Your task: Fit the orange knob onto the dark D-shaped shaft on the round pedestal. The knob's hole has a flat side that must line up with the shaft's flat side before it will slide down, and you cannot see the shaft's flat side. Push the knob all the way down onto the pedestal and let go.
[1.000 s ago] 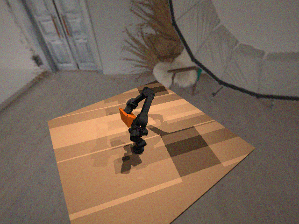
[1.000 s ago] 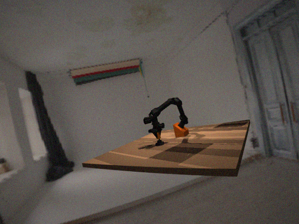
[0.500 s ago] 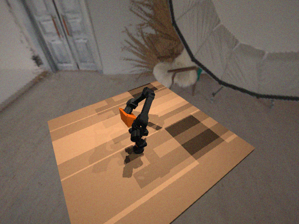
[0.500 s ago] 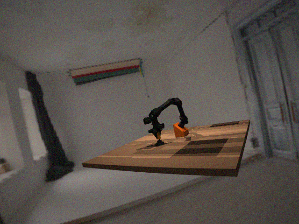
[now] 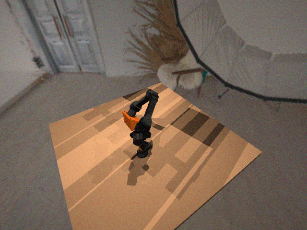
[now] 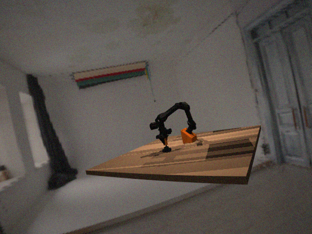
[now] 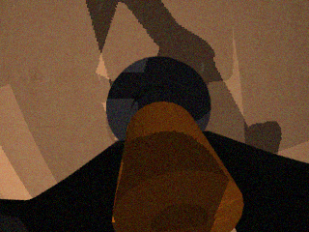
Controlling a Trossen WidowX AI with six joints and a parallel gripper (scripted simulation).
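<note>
The pedestal is 4 cm below my gripper tip. The rest, counted from my gripper tip: orange knob: 2 cm above.
</note>
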